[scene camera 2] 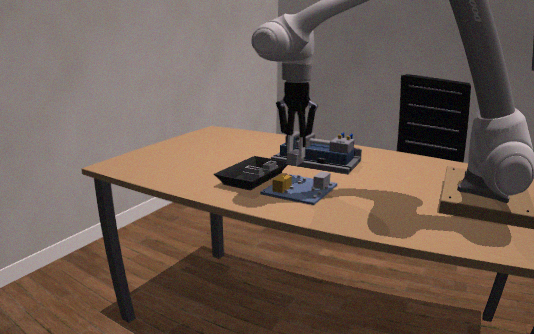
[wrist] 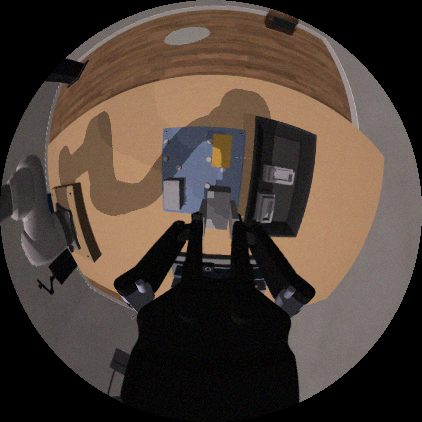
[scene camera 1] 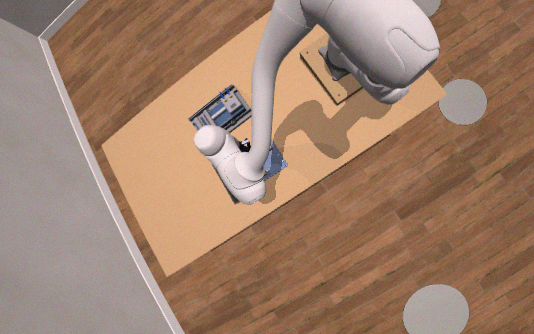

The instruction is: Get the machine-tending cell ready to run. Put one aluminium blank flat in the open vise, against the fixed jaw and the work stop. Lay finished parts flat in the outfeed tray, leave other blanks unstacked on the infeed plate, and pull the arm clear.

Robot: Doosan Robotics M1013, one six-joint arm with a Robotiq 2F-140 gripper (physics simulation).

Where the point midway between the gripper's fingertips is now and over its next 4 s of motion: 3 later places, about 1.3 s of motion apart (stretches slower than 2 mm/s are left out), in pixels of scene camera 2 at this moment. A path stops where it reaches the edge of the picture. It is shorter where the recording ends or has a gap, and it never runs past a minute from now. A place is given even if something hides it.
My gripper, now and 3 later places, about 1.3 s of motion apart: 295,156; 334,176; 332,165; 361,174
